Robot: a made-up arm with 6 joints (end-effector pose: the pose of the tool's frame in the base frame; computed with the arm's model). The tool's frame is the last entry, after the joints. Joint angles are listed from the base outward.
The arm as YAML. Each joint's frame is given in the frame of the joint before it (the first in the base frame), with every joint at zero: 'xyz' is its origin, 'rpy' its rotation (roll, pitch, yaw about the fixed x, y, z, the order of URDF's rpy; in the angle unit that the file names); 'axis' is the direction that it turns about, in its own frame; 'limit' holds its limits. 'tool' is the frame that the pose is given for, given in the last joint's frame.
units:
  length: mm
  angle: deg
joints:
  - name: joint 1
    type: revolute
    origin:
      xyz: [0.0, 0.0, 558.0]
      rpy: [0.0, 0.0, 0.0]
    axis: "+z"
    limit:
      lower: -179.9
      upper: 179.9
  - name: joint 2
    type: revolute
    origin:
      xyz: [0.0, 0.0, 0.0]
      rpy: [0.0, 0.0, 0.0]
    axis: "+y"
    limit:
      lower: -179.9
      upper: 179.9
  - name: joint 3
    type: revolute
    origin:
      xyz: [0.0, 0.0, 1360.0]
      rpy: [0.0, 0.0, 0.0]
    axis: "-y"
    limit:
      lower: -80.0
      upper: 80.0
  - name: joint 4
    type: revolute
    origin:
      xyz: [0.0, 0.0, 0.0]
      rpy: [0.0, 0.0, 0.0]
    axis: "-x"
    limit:
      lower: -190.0
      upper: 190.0
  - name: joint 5
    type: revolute
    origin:
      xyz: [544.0, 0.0, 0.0]
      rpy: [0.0, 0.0, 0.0]
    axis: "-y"
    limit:
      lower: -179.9
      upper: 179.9
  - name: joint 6
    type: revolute
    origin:
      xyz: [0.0, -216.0, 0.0]
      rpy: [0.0, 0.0, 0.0]
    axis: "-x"
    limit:
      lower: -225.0
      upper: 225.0
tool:
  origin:
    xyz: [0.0, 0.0, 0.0]
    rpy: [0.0, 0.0, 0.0]
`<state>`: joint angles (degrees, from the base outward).
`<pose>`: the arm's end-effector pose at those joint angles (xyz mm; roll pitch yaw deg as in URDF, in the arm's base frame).
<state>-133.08 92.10 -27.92 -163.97 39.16 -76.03</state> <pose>-555.5 -898.0 67.0 67.49 21.57 57.73</pose>
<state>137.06 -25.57 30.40 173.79 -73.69 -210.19</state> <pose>74.7 -362.9 2248.7 -155.22 -50.06 -33.63</pose>
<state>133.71 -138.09 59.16 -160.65 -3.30 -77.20</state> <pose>854.1 -1188.4 -547.1 57.47 20.36 -47.46</pose>
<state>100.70 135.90 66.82 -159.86 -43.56 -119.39</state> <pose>-398.2 1014.9 -953.3 -68.50 26.48 116.07</pose>
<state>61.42 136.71 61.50 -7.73 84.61 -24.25</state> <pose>687.1 813.8 -965.3 26.24 -9.27 53.62</pose>
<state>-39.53 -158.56 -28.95 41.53 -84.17 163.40</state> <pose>-838.9 482.7 -380.1 -132.91 -33.58 -91.87</pose>
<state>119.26 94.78 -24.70 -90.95 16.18 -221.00</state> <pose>-442.8 783.0 77.4 157.97 56.49 -30.43</pose>
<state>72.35 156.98 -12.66 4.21 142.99 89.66</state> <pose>205.1 -65.7 -807.1 -85.03 26.55 75.18</pose>
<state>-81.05 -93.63 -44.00 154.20 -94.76 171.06</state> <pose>24.6 1093.7 947.2 169.70 -31.19 129.42</pose>
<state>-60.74 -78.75 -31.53 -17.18 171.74 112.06</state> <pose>-628.5 699.6 1179.3 52.92 39.28 122.40</pose>
